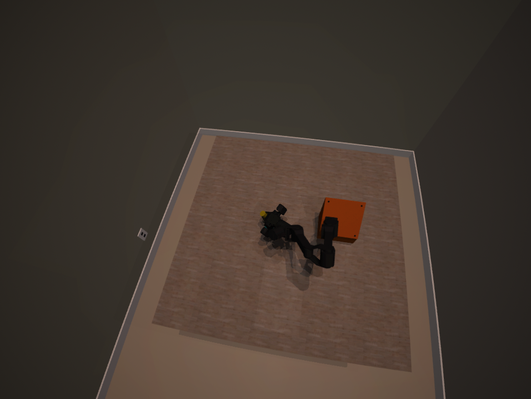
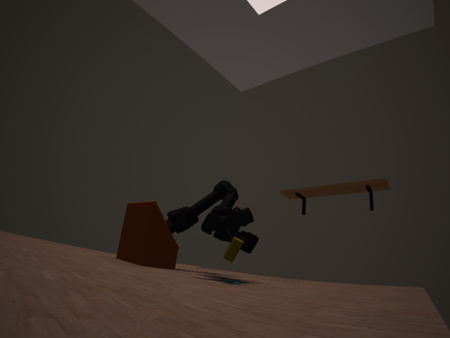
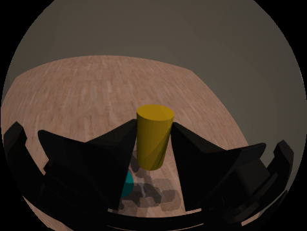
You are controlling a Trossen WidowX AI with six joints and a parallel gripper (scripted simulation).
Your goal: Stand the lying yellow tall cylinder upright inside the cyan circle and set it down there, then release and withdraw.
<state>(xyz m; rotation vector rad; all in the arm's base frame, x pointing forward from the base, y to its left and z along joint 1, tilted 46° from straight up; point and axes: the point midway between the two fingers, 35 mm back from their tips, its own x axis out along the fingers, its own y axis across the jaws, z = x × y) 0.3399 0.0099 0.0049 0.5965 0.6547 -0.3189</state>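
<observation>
My gripper tip is now 12 cm above the cyan circle, 4 cm to the right of it and 3 cm past it. Also, from my gripper tip: yellow tall cylinder: 2 cm below, 1 cm behind.
</observation>
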